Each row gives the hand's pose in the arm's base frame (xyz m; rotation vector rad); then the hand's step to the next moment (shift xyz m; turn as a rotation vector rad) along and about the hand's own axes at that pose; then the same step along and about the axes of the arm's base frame.
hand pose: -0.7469 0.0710 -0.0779 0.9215 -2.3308 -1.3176
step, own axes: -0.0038 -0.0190 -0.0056 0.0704 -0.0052 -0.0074
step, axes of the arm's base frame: 0.0131 -0.0081 -0.0130 -0.0465 -0.0535 -0.0036
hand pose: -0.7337 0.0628 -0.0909 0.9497 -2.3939 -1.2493
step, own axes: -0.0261 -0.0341 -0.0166 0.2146 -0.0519 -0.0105
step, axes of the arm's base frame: 0.0425 -0.0070 -0.0164 -0.1326 -0.1705 -0.0472
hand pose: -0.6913 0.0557 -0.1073 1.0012 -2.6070 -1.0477
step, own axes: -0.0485 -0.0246 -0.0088 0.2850 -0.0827 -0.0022
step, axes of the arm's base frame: 0.0533 0.0130 -0.0051 -0.1731 -0.2271 -0.0806
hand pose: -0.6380 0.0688 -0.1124 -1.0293 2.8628 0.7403
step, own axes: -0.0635 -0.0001 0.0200 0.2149 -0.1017 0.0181
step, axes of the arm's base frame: 0.0469 0.0467 -0.0073 -0.1097 -0.1891 -0.0952
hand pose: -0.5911 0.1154 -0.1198 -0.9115 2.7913 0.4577
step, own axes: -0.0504 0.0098 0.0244 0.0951 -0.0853 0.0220
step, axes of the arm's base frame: 0.0360 0.0433 -0.0079 -0.0235 -0.1098 -0.0647
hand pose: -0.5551 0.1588 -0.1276 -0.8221 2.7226 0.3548
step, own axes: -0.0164 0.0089 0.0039 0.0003 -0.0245 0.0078
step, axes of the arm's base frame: 0.0088 0.0166 0.0031 0.0152 -0.0175 -0.0111
